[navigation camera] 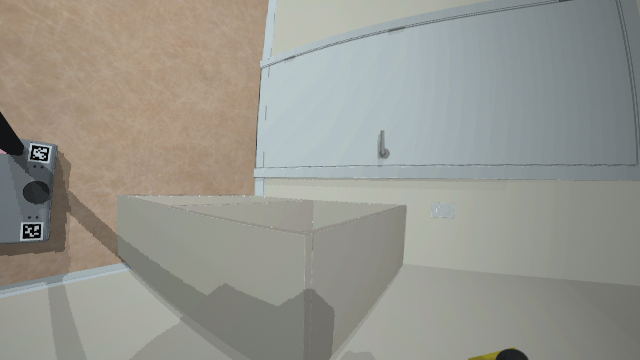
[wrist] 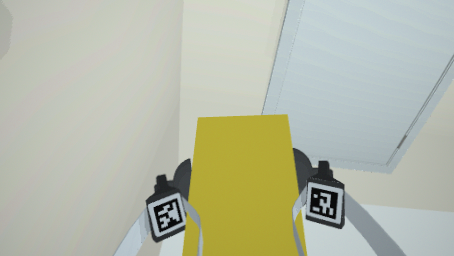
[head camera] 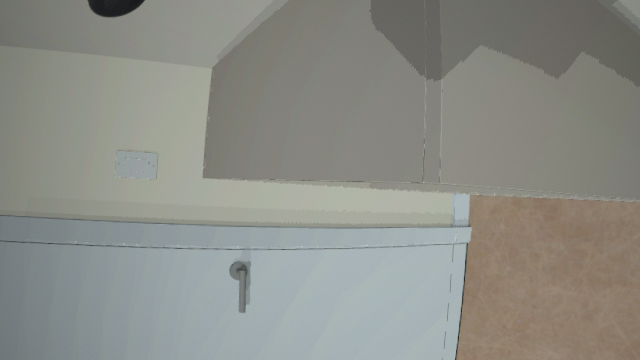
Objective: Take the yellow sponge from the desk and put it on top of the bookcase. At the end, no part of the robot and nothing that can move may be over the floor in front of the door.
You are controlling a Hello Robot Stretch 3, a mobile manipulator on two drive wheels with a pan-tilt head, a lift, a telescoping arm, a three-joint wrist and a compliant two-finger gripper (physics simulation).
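Places are measured from the robot's base along level axes (x down, y left, z ahead), in metres.
Pixels of known places: gripper, fingertip midpoint: point(wrist: 242, 173); robot's base at its link origin: point(navigation camera: 36, 190).
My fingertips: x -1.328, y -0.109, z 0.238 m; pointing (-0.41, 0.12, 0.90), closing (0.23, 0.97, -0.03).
Ahead of a thing's pixels: the offset from my fingertips to its top centre. "*": to the spot under its first point. Level surfaces: height alone.
The yellow sponge @[dy -0.002, dx -0.043, dz -0.026 m] point(wrist: 243, 185) point(navigation camera: 490, 356) is between the two fingertips of my gripper point(wrist: 242, 173), which is shut on it. A dark fingertip shows at the top edge in the head view point(head camera: 116, 6) and beside the sponge in the navigation view. The views are turned sideways. The grey bookcase point(head camera: 320, 125) point(navigation camera: 215, 255) stands against the wall, its top face toward the gripper's side; the sponge appears above that top and apart from it. The bookcase does not show in the wrist view. The desk does not show.
The pale blue door point(head camera: 150, 300) point(navigation camera: 475, 100) point(wrist: 360, 75) is shut, with a grey handle @[* dy +0.451, dx +0.401, dz +0.896 m] point(head camera: 242, 290) point(navigation camera: 382, 142). Brown floor @[dx +1.327 m] point(head camera: 550, 280) point(navigation camera: 165, 100) runs past it. Part of my base point(navigation camera: 42, 200) stands near the bookcase's foot. A wall plate @[dy +0.134, dx +0.050, dz +0.986 m] point(head camera: 136, 165) point(navigation camera: 443, 210) is between bookcase and door.
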